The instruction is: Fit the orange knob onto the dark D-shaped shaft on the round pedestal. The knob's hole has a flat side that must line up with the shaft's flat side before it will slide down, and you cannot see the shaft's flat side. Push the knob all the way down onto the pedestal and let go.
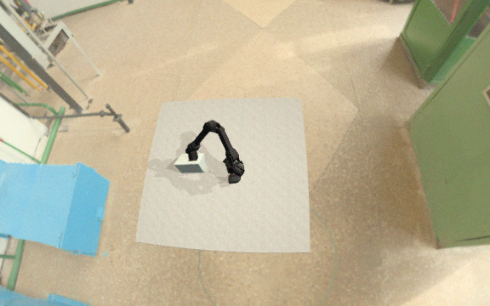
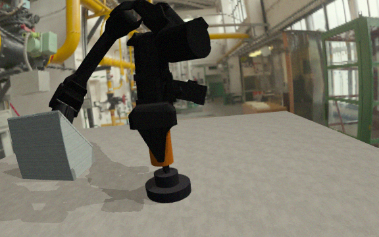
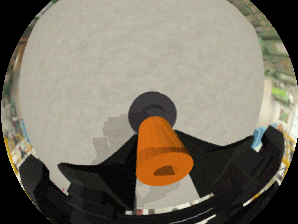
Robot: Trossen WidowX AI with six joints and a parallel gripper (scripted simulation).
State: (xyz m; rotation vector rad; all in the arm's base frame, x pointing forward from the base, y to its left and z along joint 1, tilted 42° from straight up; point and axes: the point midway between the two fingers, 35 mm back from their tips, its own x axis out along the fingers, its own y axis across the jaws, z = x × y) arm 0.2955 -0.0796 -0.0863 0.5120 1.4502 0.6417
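My gripper tip is 20 mm below the orange knob. Round my gripper tip: dark round pedestal 40 mm below.
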